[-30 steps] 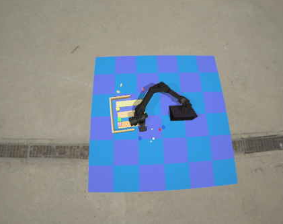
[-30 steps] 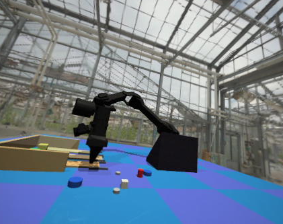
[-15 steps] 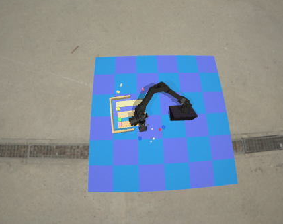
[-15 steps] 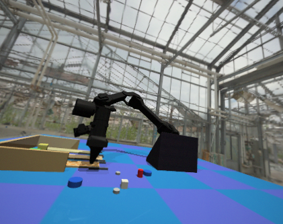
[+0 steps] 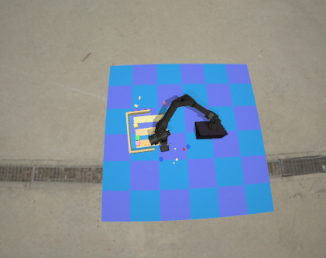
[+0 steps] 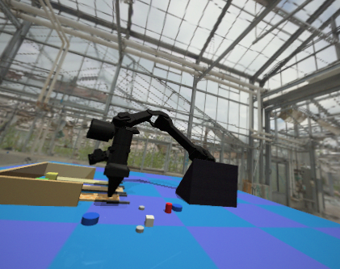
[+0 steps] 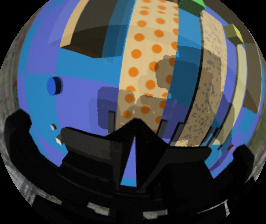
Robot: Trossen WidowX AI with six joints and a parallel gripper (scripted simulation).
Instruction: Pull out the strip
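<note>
Now: gripper tip 90 mm short of the orange-dotted strip and 20 mm to the right of it. The rest, counted from my gripper tip: pink labelled cube (190 mm ahead, 40 mm to the left, 10 mm above); then red cylinder (170 mm behind, 50 mm to the left).
</note>
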